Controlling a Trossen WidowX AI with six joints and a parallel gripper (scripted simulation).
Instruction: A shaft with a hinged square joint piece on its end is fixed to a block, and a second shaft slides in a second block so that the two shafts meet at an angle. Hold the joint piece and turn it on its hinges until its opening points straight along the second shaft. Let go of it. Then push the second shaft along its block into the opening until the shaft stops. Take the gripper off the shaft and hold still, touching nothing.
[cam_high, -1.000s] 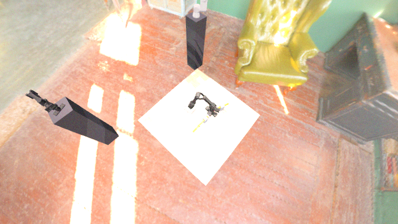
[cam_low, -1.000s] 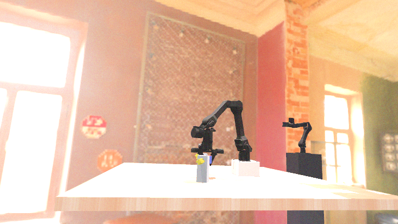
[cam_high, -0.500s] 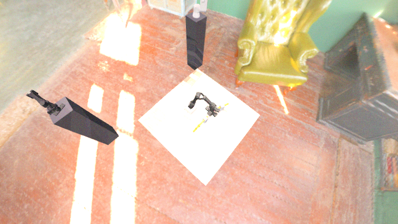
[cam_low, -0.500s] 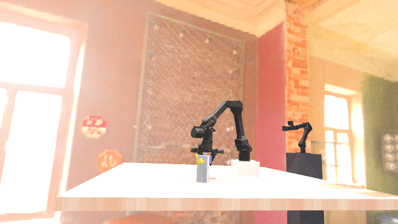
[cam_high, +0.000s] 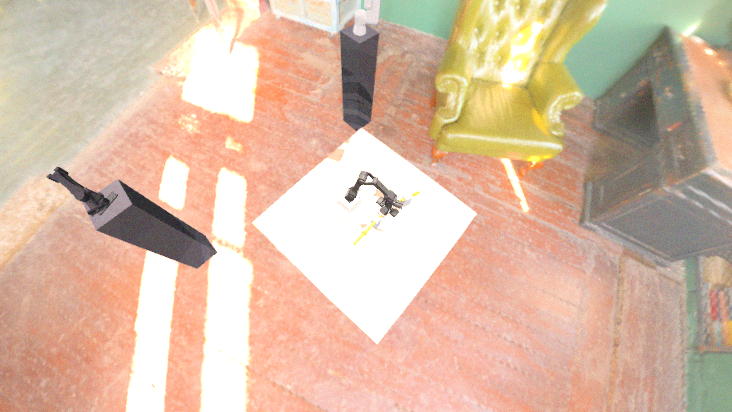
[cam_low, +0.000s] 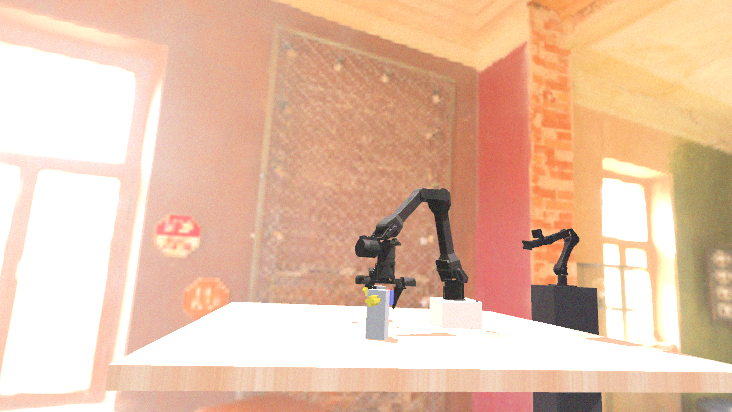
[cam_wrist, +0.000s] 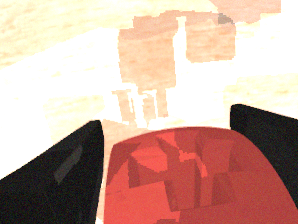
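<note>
Right now my gripper tip is 4 cm below the red joint piece and 2 cm to the right of it.
</note>
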